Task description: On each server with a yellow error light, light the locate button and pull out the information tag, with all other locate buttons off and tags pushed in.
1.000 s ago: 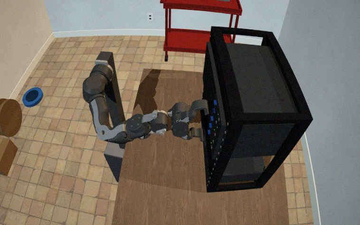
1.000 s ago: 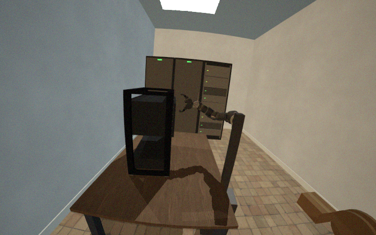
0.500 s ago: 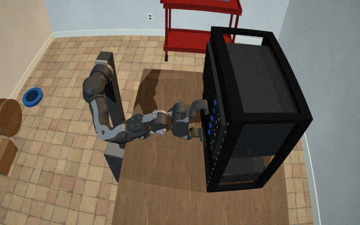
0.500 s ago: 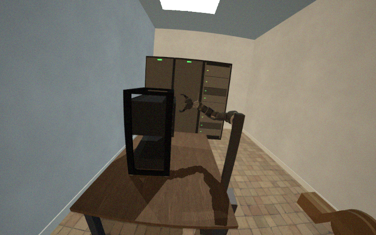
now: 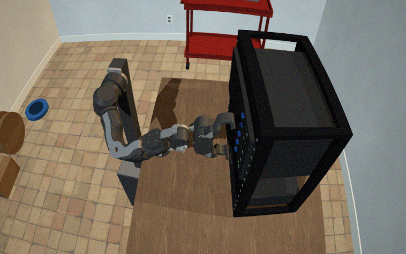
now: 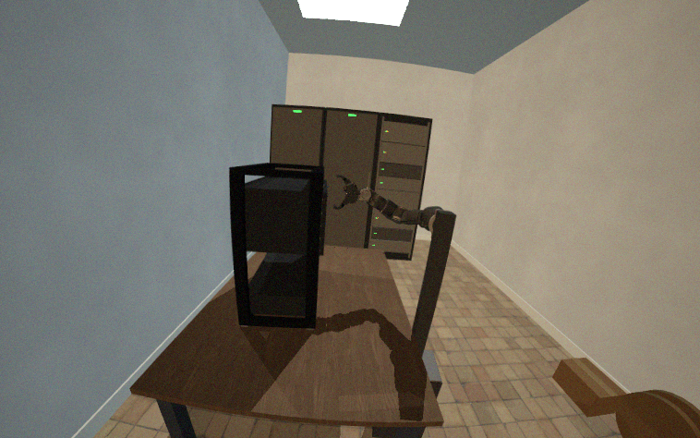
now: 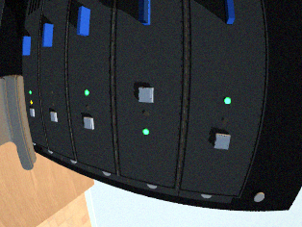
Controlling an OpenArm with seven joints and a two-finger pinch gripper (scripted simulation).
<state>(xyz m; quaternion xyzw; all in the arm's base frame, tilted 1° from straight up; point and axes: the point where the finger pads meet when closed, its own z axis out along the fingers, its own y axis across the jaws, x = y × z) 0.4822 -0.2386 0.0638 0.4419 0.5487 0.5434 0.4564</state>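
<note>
Right now the information tag is 15 cm below my hand, 7 cm to the left of it and 5 cm ahead of it. Round my hand: grey locate button 15 cm below, 3 cm ahead.
</note>
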